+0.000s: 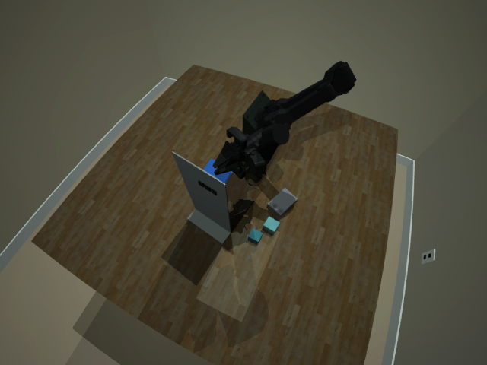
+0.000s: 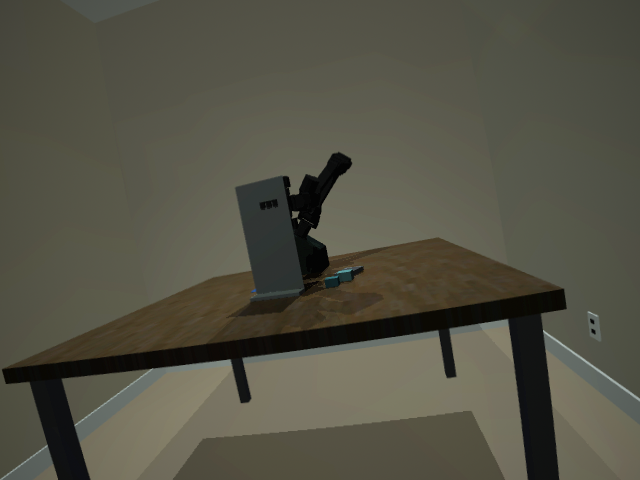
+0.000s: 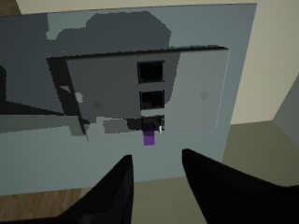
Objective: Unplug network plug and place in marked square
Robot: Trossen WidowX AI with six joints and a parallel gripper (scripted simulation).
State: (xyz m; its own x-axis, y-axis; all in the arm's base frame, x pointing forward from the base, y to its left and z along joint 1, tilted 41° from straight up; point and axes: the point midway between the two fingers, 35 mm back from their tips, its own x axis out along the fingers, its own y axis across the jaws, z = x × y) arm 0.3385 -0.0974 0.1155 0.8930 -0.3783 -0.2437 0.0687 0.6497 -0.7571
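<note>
The network plug is 4 cm ahead of my gripper tip and 1 cm to the right of it. From my gripper tip the other things lie so: upright panel 12 cm below, 6 cm ahead; then blue marked square 29 cm below, 15 cm behind, 10 cm to the right; then flat grey tile 28 cm below, 21 cm to the left, 13 cm behind.
</note>
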